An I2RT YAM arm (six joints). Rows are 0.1 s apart.
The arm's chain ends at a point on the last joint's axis. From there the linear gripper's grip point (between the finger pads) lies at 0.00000 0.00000 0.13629 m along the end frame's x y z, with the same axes.
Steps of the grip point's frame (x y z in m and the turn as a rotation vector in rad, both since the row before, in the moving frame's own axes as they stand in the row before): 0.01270, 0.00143, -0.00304, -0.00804, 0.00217, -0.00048; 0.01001, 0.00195, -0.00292, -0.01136, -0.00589, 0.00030; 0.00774, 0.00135, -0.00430, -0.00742, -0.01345, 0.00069; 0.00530, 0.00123, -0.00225, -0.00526, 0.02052, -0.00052; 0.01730, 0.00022, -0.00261, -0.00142, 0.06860, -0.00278; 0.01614, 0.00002, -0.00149, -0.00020, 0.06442, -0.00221; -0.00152, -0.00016, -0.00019, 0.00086, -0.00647, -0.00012
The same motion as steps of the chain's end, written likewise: 0.01240, 0.00033, -0.00304, -0.00804, 0.00217, -0.00048; 0.01081, 0.00040, -0.00291, -0.01136, -0.00589, 0.00030; 0.00957, 0.00034, -0.00428, -0.00742, -0.01345, 0.00069; 0.00250, 0.00051, -0.00222, -0.00526, 0.02052, -0.00052; 0.00796, 0.00004, -0.00229, -0.00142, 0.06860, -0.00278; 0.00737, 0.00000, -0.00121, -0.00020, 0.06442, -0.00221; -0.00064, -0.00004, -0.00019, 0.00086, -0.00647, -0.00012
